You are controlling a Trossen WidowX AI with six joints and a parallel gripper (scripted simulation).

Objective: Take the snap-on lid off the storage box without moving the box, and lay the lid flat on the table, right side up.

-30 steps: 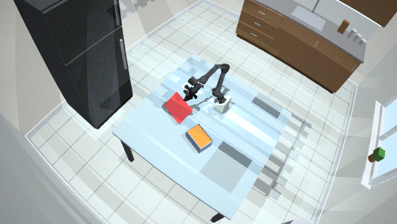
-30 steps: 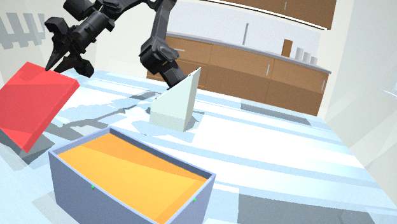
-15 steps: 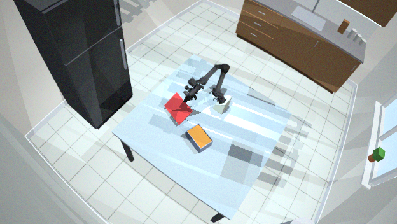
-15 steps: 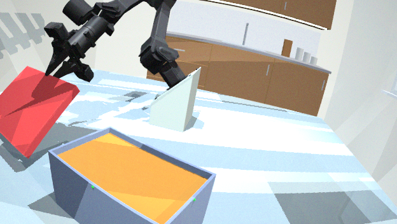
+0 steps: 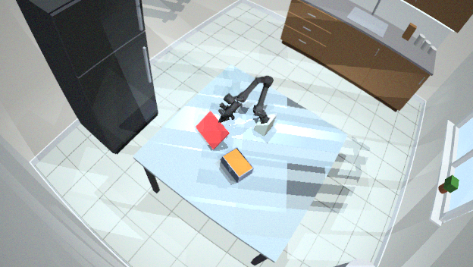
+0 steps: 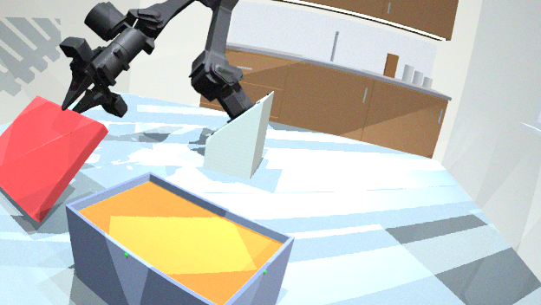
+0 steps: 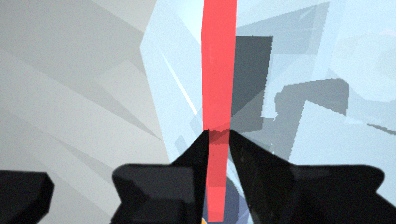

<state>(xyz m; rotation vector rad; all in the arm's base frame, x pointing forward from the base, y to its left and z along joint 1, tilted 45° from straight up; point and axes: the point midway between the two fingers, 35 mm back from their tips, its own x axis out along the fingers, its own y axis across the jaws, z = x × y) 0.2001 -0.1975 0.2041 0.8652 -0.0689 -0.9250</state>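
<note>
Right now the red lid is 60 mm ahead of my gripper tip, 50 mm below it and 30 mm to the right of it. From my gripper tip the other things lie so: storage box (280 mm to the left, 200 mm ahead, 70 mm below).
</note>
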